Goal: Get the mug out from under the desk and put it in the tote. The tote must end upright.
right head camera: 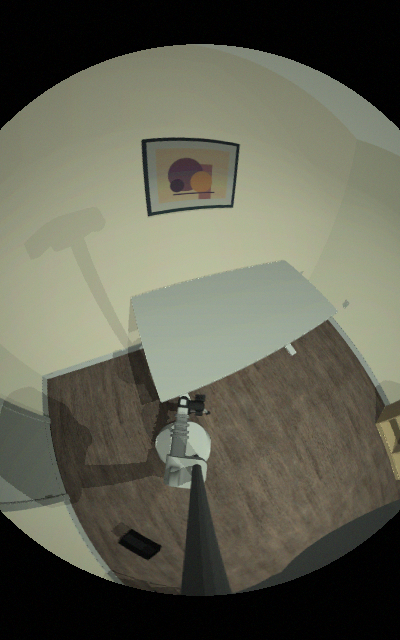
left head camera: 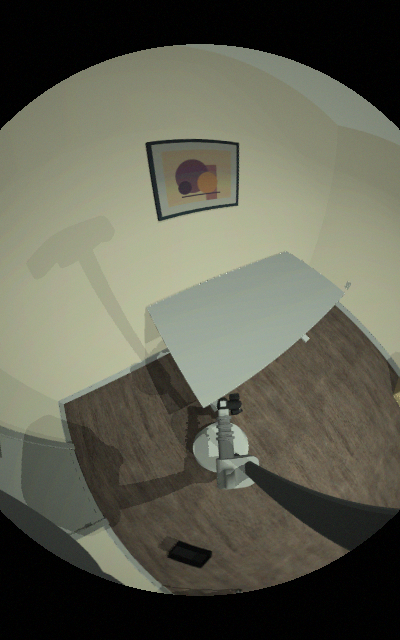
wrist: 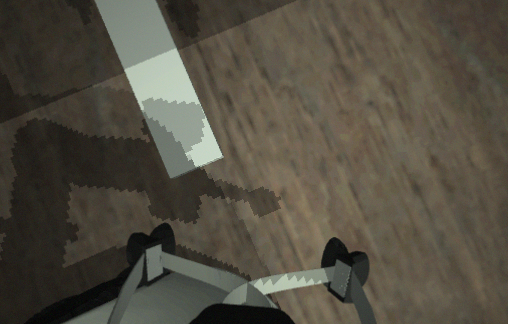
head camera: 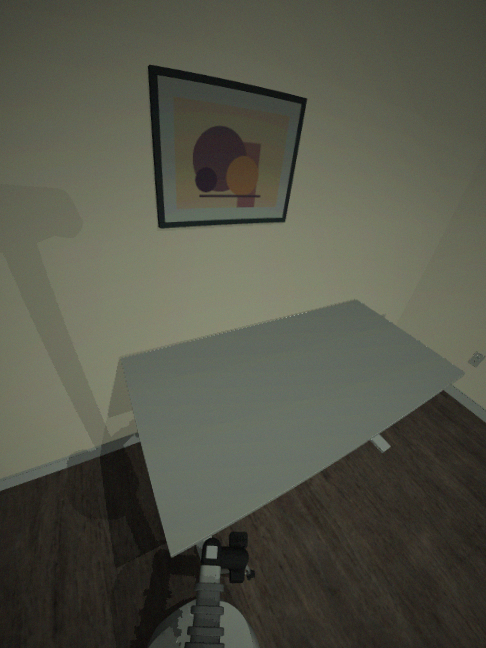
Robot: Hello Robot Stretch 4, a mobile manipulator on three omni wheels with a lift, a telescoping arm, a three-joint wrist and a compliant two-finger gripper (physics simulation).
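Frame: origin at the robot's base, x left, y ahead, z down, level; centimetres.
Seen in the pictures: gripper, between the fingertips: [wrist: 248,250].
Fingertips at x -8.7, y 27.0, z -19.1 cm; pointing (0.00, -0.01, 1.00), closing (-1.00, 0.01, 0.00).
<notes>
A point is followed by its place in that frame.
The mug does not show in these views; the space under the desk is hidden by its top. The grey desk [head camera: 287,403] {x -25.1, y 72.9, z -69.3 cm} [left head camera: 240,325] {x -14.6, y 69.6, z -69.3 cm} [right head camera: 225,325] {x -20.5, y 72.1, z -69.3 cm} stands against the wall, in front of the robot. My gripper [wrist: 248,250] {x -8.7, y 27.0, z -19.1 cm} is open and empty, its two fingertips wide apart over the wood floor. In the head views the wrist is just off the desk's near left corner. A pale desk foot [wrist: 162,85] lies on the floor ahead of the fingers in the wrist view. A black tote [left head camera: 190,554] {x 27.9, y -117.9, z 2.4 cm} [right head camera: 140,544] {x 28.2, y -117.4, z 2.4 cm} sits on the floor behind the robot and looks upright.
Another desk foot [head camera: 380,443] [left head camera: 305,338] [right head camera: 290,349] sticks out under the desk's front edge, farther right. A light wooden shelf unit [right head camera: 384,440] {x -247.6, y -39.1, z -1.3 cm} stands at the right edge of the right head view. A framed picture [head camera: 224,157] {x 6.9, y 112.7, z -147.2 cm} hangs on the wall above the desk.
</notes>
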